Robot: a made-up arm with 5 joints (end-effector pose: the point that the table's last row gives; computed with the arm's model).
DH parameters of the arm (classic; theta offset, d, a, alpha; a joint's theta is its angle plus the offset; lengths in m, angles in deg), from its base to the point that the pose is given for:
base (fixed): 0 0 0.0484 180
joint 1: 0 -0.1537 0.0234 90
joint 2: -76.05 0 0.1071 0
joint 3: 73.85 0 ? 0
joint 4: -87.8 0.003 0 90
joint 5: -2.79 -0.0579 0 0
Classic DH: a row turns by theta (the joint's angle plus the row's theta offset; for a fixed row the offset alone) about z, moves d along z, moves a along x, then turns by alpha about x.
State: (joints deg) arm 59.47 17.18 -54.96 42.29 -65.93
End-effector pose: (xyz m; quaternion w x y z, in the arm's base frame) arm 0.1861 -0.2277 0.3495 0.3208 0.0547 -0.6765 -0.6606
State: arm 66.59 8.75 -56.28 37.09 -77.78
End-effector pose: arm 0.1429 -0.2108 0.3920 0.1809 0.0935 -0.7628 -0.6137
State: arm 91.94 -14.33 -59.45 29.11 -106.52
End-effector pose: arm 0.0478 -0.1049 0.4656 0.0710 -0.1393 0.9122 0.3787
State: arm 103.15 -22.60 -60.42 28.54 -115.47
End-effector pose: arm 0.0388 -0.0543 0.4752 0.1078 -0.1252 0.9441 0.2853
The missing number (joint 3, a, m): 0.1691
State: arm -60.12 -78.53 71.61 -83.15 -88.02
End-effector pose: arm 0.0924 0.0826 0.2844 0.0006 -0.9680 0.2510 -0.0002
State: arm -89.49 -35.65 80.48 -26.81 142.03
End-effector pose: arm 0.0469 0.1633 0.1208 0.3338 0.2472 0.5331 -0.7371
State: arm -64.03 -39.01 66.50 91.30 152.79
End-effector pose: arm 0.0908 0.0940 0.1277 0.2834 -0.1695 -0.1819 -0.9262
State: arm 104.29 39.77 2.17 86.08 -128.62
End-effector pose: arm 0.0009 -0.1985 0.0634 0.4417 0.0764 -0.3167 0.8360
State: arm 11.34 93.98 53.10 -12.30 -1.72
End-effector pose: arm -0.0038 0.0135 -0.0177 0.9158 0.0227 0.3802 -0.1275
